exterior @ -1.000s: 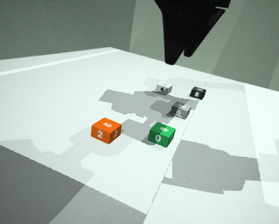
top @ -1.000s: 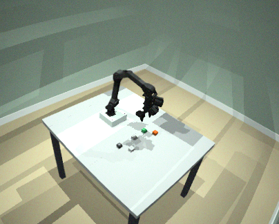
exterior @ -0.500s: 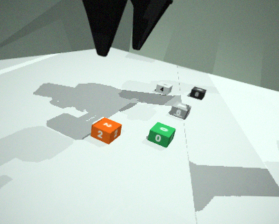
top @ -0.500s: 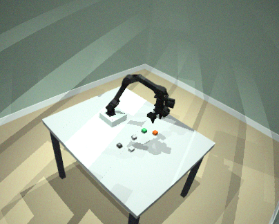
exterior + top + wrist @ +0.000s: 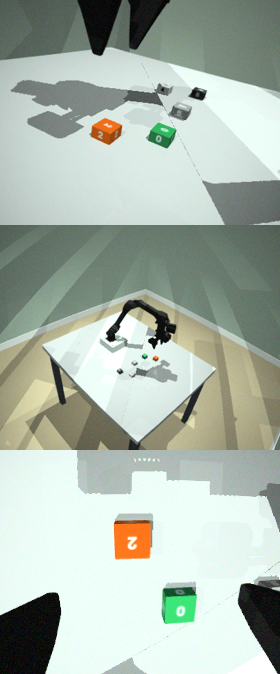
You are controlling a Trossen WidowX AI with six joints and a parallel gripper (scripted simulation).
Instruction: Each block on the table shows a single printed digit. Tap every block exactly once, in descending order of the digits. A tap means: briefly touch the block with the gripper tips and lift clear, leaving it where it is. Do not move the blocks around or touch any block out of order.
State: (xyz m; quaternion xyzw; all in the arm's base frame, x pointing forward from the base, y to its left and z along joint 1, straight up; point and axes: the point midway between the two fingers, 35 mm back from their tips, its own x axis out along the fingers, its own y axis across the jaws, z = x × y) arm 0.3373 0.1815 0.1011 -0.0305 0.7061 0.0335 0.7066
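Now: gripper tip 310 mm to the left of the black block marked 8, 120 mm above it and 50 mm past it. Also, from my gripper tip: grey block: 170 mm to the right, 120 mm below, 60 mm behind; green block marked 0: 120 mm below, 70 mm behind, 50 mm to the right; orange block marked 2: 120 mm below.
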